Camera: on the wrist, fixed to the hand. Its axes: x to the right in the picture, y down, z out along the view.
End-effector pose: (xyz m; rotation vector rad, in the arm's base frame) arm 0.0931 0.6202 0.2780 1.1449 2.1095 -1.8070
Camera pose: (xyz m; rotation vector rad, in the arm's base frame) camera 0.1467 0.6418 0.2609 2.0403 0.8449 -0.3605
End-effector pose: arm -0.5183 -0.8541 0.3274 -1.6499 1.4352 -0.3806
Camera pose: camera -0.5773 -0.8484 0.3164 -0.3134 2.6997 0.6466
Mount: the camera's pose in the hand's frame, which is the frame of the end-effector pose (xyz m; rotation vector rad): -0.0184 0.0463 -0.0340 -0.4787 0.3485 1.5744
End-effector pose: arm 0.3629 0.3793 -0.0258 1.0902 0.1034 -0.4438
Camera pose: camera 0.3692 0.4323 0.0023 0.4991 -0.3289 1.1355
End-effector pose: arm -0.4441 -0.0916 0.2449 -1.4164 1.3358 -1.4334
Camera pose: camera -0.4825 -0.0776 0.2005 0.0143 2.2463 -0.2439
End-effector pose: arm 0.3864 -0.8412 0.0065 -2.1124 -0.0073 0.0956
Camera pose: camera 0.3689 -0.8950 -0.0144 -2.0283 1.9698 0.6852
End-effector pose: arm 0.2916 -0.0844 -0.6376 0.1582 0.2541 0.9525
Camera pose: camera 0.2355 -0.0723 -0.6562 -0.3276 0.1811 2.5803
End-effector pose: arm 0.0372 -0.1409 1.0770 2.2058 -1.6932 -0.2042
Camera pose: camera 0.0012 -0.1273 1.1234 0.1901 -2.2493 0.1701
